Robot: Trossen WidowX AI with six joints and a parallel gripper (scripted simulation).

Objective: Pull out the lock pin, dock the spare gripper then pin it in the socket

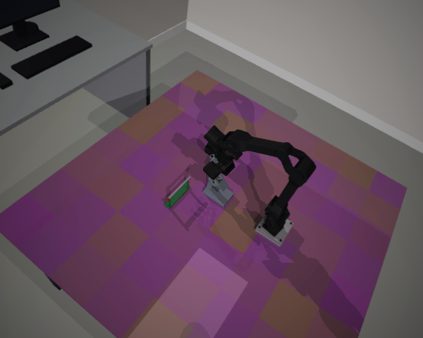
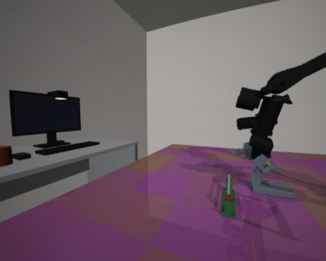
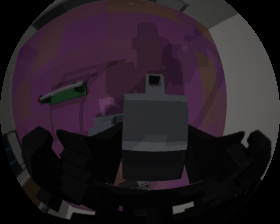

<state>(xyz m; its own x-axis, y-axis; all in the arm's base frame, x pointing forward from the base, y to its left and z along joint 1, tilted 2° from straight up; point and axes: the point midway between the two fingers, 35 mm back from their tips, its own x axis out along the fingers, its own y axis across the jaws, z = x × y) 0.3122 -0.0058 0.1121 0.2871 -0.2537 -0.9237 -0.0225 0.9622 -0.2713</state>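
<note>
Now: gripper tip 6 cm to the right of the grey mount, 5 cm past it and 4 cm above it. Also, from my gripper tip: spare gripper: 2 cm above; green cradle: 20 cm to the left, 7 cm below, 4 cm ahead.
</note>
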